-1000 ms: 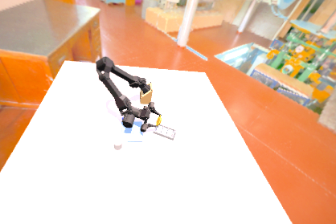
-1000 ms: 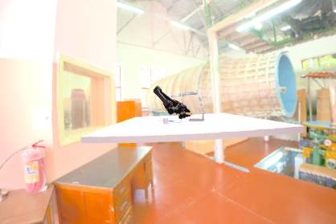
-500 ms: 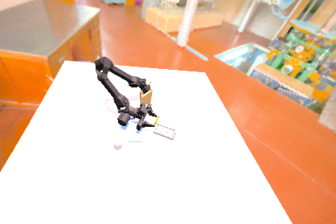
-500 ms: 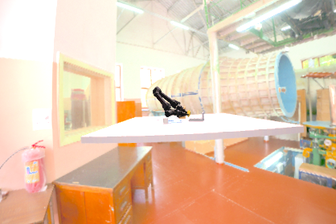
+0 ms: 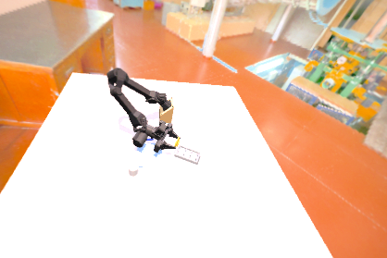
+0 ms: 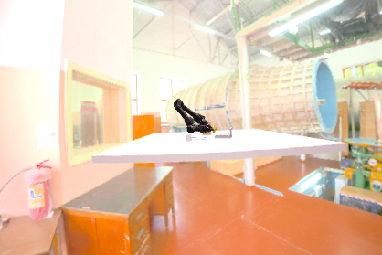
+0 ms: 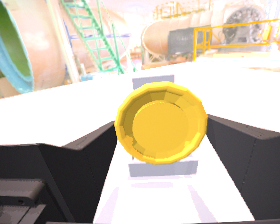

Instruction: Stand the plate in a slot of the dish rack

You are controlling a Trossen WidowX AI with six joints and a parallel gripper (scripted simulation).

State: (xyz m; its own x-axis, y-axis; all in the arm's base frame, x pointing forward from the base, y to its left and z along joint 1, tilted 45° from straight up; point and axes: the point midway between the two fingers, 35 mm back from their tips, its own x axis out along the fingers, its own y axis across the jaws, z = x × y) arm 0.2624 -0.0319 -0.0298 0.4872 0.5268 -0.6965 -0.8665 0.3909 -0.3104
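The dish rack is 60 mm to the left of my gripper tip, 50 mm below it and 30 mm ahead of it. From my gripper tip the other things lie so: yellow plate (10 mm to the right); blue spoon (170 mm to the right, 90 mm behind, 70 mm below); light blue mat (150 mm to the right, 70 mm below, 10 mm ahead).
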